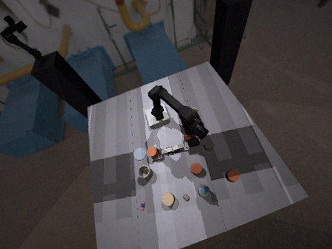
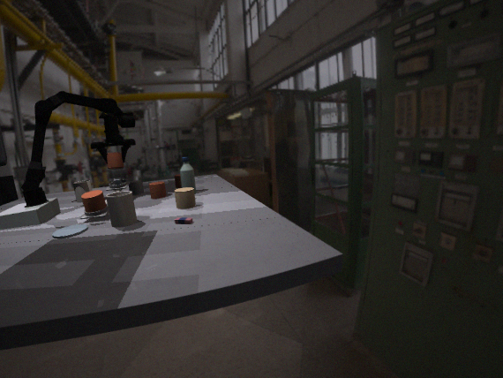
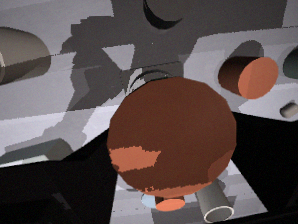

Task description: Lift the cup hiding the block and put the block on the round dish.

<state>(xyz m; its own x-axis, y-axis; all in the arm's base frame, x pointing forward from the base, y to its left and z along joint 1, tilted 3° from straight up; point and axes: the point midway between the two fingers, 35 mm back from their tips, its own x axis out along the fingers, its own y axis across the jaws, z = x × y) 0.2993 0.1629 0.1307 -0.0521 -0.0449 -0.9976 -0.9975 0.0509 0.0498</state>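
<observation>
My gripper tip is now 8 cm above the grey block and 1 cm to the left of it. Also, from my gripper tip: orange cup 2 cm to the left, 1 cm above; small balance 14 cm to the right, 13 cm below; grey cup 13 cm below, 12 cm to the left, 3 cm ahead.
</observation>
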